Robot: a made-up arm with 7 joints.
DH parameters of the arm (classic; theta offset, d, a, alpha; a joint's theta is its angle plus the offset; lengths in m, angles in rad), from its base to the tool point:
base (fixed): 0.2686 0 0.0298 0
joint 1: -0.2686 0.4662 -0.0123 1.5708
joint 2: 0 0.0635 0.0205 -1.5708
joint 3: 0 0.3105 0.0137 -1.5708
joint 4: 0 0.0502 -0.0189 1.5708
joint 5: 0 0.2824 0.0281 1.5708
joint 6: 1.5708 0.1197 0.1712 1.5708
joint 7: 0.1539 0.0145 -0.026 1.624
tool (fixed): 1.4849 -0.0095 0 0
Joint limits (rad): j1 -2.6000..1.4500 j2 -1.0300..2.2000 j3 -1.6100..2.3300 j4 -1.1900..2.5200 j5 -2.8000..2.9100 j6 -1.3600..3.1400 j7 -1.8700..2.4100
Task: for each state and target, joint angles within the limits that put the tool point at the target. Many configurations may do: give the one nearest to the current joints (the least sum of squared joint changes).
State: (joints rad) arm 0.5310 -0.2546 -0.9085 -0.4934 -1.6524 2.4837 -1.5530
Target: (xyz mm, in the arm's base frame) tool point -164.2 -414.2 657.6
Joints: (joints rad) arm 1.3562 0.7230 -0.1672 -0.3573 -1.2206 2.0909 -1.4891
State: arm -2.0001 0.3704 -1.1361 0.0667 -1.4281 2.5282 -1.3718
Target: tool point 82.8 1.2 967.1
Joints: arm -1.9782 0.1605 -1.3152 0.3776 -1.4478 2.7424 -1.3800
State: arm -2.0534 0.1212 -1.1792 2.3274 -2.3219 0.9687 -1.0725
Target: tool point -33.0 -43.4 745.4
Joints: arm -2.1368 1.1099 -0.8978 2.5200 -2.7743 1.6287 -1.0389
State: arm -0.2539 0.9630 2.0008 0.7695 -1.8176 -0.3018 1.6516
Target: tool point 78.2 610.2 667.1
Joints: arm -1.0447 1.0217 1.8830 1.3687 -1.6900 -0.2898 1.6747
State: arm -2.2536 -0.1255 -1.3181 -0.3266 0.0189 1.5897 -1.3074
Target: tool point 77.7 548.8 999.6
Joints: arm -1.8921 0.6758 -1.2257 0.2179 0.1155 0.7396 -1.4921
